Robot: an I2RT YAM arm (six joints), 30 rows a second.
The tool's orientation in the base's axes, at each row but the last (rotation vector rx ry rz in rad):
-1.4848 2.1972 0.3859
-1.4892 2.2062 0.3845
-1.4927 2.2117 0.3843
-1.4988 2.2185 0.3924
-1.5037 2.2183 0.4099
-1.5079 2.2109 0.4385
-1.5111 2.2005 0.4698
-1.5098 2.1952 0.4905
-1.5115 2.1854 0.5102
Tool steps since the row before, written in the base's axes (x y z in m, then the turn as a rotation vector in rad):
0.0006 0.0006 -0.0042 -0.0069 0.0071 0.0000
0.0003 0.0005 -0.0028 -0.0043 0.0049 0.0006
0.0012 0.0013 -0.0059 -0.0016 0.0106 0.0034
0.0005 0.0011 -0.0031 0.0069 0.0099 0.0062
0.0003 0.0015 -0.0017 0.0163 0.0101 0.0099
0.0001 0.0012 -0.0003 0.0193 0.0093 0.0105
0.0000 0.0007 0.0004 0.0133 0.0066 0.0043
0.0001 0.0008 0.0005 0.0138 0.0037 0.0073
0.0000 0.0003 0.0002 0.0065 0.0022 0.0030
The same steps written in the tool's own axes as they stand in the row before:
0.0015 -0.0002 0.0040 -0.0035 0.0091 0.0019
0.0009 0.0000 0.0027 -0.0029 0.0058 0.0009
0.0015 -0.0005 0.0059 -0.0097 0.0054 0.0016
0.0005 0.0000 0.0033 -0.0133 -0.0027 0.0005
-0.0004 0.0003 0.0022 -0.0183 -0.0114 -0.0009
-0.0008 0.0003 0.0009 -0.0189 -0.0144 -0.0013
-0.0008 0.0003 0.0000 -0.0117 -0.0100 0.0017
-0.0009 0.0002 0.0000 -0.0111 -0.0113 -0.0022
-0.0003 0.0001 0.0000 -0.0054 -0.0052 -0.0004

